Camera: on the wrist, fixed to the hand. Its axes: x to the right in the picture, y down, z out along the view.
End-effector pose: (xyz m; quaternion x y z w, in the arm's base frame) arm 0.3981 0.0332 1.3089 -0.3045 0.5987 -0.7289 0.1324
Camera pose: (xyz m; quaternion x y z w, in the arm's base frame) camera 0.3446 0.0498 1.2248 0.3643 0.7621 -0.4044 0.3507
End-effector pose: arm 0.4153 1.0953 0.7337 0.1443 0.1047 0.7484 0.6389
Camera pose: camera 0.3165 1.0913 0.7133 0.1431 -0.0379 -0.9874 0.0559
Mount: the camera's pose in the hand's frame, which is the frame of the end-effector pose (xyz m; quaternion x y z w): 0.0084 0.0852 -0.0536 -0.1584 0.2796 0.6522 0.6865
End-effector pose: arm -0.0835 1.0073 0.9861 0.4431 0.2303 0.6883 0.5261
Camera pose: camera -0.1740 0.9941 1.0291 -0.1786 0.0928 -0.9761 0.0820
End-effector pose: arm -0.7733 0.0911 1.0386 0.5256 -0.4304 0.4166 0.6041
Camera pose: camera -0.8480 0.1533 1.0661 -0.1321 -0.5354 0.7588 0.3466
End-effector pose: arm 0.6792 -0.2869 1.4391 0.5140 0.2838 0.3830 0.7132
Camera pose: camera 0.6193 -0.2370 1.5033 0.3179 -0.0017 0.9167 0.2419
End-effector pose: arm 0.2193 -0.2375 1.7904 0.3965 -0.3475 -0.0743 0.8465
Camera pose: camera 0.2475 -0.1502 1.8326 -0.0678 -0.2487 0.5569 0.7896
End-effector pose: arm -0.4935 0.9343 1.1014 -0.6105 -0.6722 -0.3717 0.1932
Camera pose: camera -0.4233 0.8987 1.1647 -0.7842 0.0496 -0.4063 0.4663
